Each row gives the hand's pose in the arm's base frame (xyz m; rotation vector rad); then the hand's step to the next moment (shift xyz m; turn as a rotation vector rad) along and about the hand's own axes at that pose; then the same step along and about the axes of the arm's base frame.
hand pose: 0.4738 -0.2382 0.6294 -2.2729 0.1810 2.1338
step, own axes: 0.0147 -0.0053 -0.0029 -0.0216 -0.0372 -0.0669
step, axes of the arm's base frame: 0.0043 0.0039 -0.0148 0.0688 0.0323 0.0235
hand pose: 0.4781 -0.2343 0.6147 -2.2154 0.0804 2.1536
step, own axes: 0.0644 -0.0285 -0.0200 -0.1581 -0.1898 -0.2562
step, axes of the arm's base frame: 0.0238 0.0269 -0.0638 0.2648 0.1710 0.1653
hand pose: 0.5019 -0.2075 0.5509 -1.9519 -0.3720 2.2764
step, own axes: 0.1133 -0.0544 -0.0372 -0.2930 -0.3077 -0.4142
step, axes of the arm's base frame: 0.0146 0.0845 -0.0991 0.4340 0.2679 0.3032
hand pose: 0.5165 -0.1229 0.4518 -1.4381 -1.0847 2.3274
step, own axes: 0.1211 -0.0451 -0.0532 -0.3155 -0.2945 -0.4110
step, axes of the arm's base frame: -0.0259 0.1197 -0.0672 0.4454 0.2454 0.3108
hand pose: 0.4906 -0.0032 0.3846 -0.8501 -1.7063 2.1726
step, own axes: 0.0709 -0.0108 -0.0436 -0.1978 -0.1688 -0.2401
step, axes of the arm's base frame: -0.0329 0.0754 -0.0165 0.2715 0.1353 0.1824
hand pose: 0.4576 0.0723 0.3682 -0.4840 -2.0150 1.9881
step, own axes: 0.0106 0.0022 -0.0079 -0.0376 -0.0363 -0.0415
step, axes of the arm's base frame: -0.0062 0.0116 -0.0025 0.0497 0.0219 0.0388
